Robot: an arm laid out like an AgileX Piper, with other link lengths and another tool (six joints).
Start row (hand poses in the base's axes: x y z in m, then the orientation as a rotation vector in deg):
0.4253 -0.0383 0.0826 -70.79 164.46 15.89
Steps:
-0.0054 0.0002 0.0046 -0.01 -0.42 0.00
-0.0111 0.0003 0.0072 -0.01 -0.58 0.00
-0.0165 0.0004 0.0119 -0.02 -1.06 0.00
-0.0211 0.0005 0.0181 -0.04 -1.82 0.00
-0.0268 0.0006 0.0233 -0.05 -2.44 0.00
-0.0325 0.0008 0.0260 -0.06 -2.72 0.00
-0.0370 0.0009 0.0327 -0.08 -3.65 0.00
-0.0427 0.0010 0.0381 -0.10 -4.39 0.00
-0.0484 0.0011 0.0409 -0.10 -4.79 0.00
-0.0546 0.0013 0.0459 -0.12 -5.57 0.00
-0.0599 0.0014 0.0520 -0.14 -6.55 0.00
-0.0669 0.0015 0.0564 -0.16 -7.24 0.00
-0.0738 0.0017 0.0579 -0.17 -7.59 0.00
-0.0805 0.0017 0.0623 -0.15 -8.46 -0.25
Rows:
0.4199 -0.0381 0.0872 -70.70 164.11 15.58
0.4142 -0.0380 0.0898 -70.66 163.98 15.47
0.4088 -0.0379 0.0945 -70.56 163.58 15.13
0.4042 -0.0378 0.1007 -70.39 162.95 14.57
0.3985 -0.0377 0.1059 -70.25 162.43 14.13
0.3928 -0.0375 0.1086 -70.19 162.20 13.93
0.3883 -0.0374 0.1153 -69.98 161.43 13.27
0.3826 -0.0373 0.1207 -69.82 160.81 12.74
0.3769 -0.0372 0.1235 -69.72 160.47 12.48
0.3707 -0.0370 0.1285 -69.55 159.82 11.93
0.3654 -0.0369 0.1346 -69.32 159.00 11.25
0.3584 -0.0368 0.1390 -69.16 158.42 10.77
0.3515 -0.0366 0.1405 -69.08 158.12 10.53
0.3448 -0.0366 0.1449 -68.52 157.50 9.99

